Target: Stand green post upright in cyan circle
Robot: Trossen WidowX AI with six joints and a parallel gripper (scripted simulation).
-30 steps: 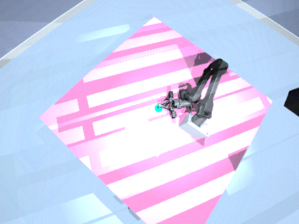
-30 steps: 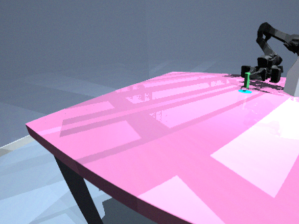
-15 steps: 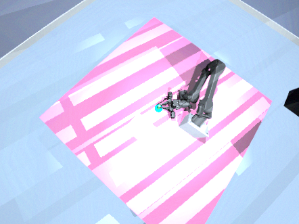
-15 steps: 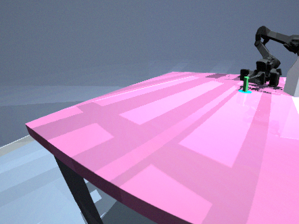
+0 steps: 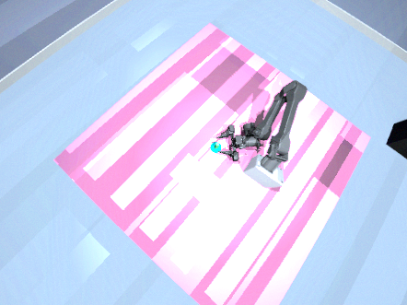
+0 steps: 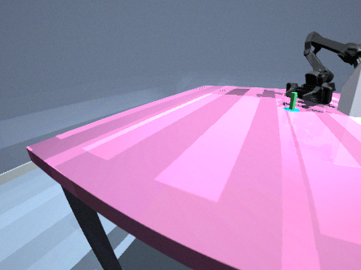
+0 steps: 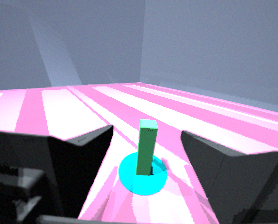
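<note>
Now: gripper tip 20 mm above the green post. Round my gripper tip: cyan circle 50 mm below.
</note>
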